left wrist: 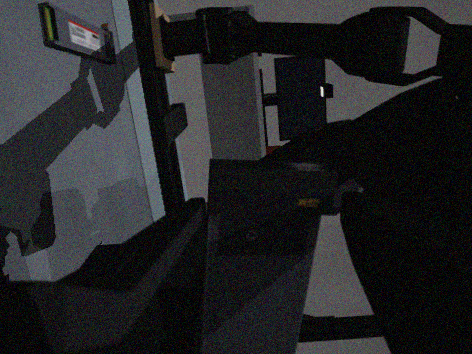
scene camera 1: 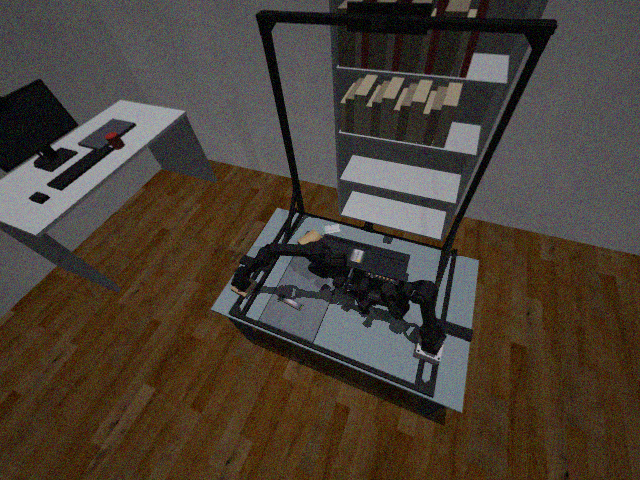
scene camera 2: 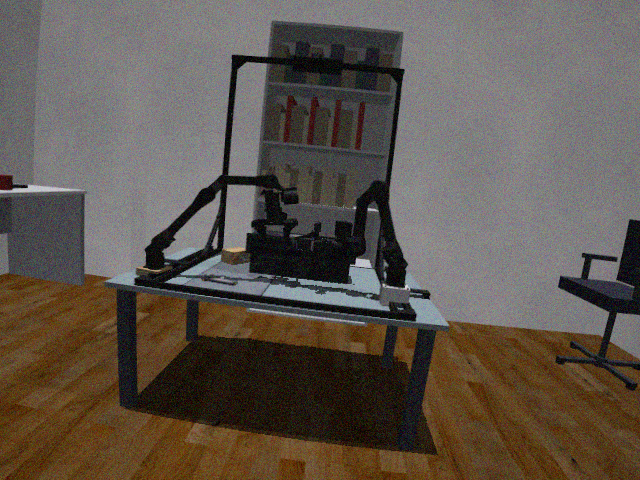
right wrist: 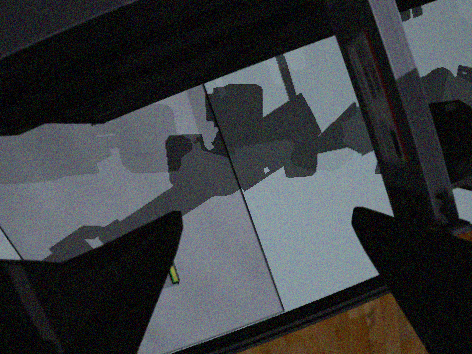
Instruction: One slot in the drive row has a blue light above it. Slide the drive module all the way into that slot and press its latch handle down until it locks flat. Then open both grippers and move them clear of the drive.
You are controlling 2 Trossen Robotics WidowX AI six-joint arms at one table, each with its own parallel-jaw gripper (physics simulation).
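Frame: origin at the left arm's base, x ahead, y left, z up, level; millimetres.
Where they show: left gripper, fingertip midpoint: [left wrist: 273,208] [scene camera 1: 345,289] [scene camera 2: 294,243] [right wrist: 427,212]; right gripper, fingertip midpoint: [scene camera 1: 331,282] [scene camera 2: 276,244] [right wrist: 266,217]; left arm's base at its link origin: [scene camera 1: 430,345] [scene camera 2: 395,284]; right arm's base at its link origin: [left wrist: 166,40] [scene camera 1: 243,284] [scene camera 2: 154,267].
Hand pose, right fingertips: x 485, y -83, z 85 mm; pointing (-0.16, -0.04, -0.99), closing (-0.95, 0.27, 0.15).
Note:
Things, the pixels of their top centre, and the offset from my right fingertips. Level surfaces: height alone.
- small grey labelled module at its top centre: [left wrist: 88,31] [scene camera 2: 219,280] [scene camera 1: 289,302] 189 mm ahead, 113 mm left, 147 mm down
- darker mat at its surface level: 157 mm down
- wooden block at its top centre: [scene camera 2: 236,249] [scene camera 1: 309,238] 243 mm ahead, 256 mm right, 97 mm down
- white card at its top centre: [scene camera 1: 331,229] 177 mm ahead, 408 mm right, 157 mm down
The black drive enclosure [scene camera 1: 387,262] [scene camera 2: 294,264] stands at the middle back of the table. My left gripper [left wrist: 273,208] is shut on the dark flat drive module [left wrist: 256,239], which fills the space between its fingers in the left wrist view. In the scene views the module is hidden among the arms at the enclosure's front. My right gripper [right wrist: 266,217] [scene camera 2: 274,230] is open and empty. It hangs over the enclosure's left end and looks down on bare table. I cannot make out the blue light or the latch handle.
A small grey labelled module [scene camera 1: 290,302] [left wrist: 83,35] lies on the darker mat [scene camera 1: 294,319] at the front left. A wooden block [scene camera 1: 310,236] [scene camera 2: 234,255] and a white card [scene camera 1: 332,229] lie at the back left. The black frame [scene camera 1: 282,119] rings the table; a bookshelf [scene camera 1: 409,181] stands behind.

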